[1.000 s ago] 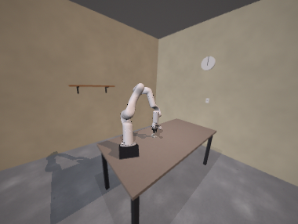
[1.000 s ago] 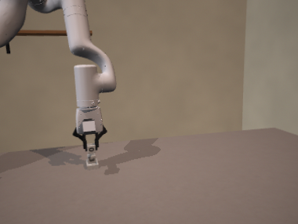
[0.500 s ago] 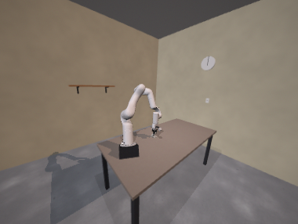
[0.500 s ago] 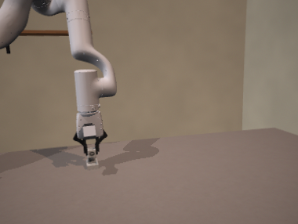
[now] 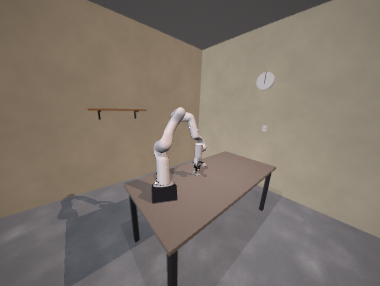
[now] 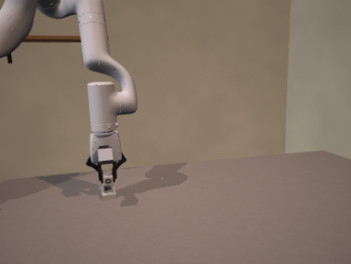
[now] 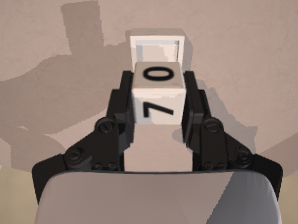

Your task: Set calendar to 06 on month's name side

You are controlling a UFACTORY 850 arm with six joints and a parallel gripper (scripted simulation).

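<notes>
Now: hand 1 cm past the white number cube, 3 cm to the right of it and 5 cm above it. Also, from my hand: white calendar tray: 2 cm to the left, 7 cm below.
</notes>
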